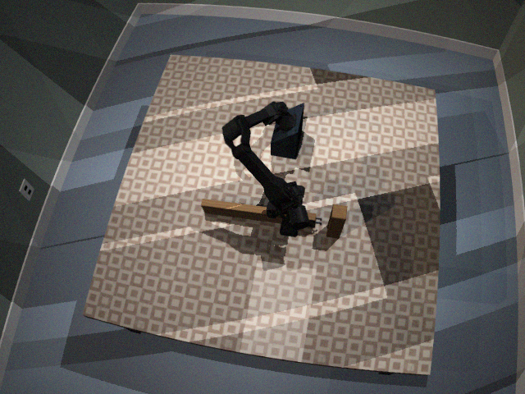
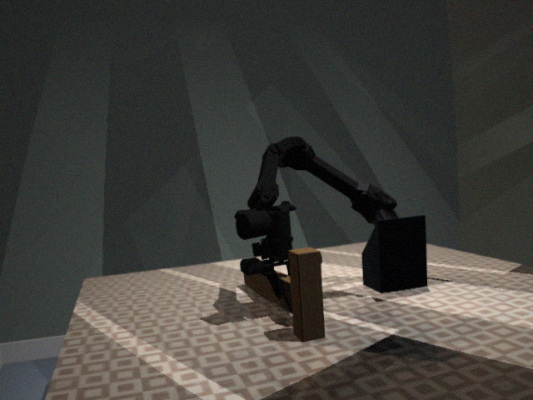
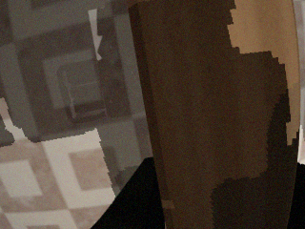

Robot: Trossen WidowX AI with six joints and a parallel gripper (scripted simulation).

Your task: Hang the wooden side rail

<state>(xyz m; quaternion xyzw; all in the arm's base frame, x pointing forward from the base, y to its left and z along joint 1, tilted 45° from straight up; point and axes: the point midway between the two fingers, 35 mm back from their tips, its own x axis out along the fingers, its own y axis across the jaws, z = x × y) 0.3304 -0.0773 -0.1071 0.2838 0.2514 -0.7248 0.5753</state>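
Now: gripper tip 16 cm to the right of the headboard post, 5 cm below it and 2 cm short of it.
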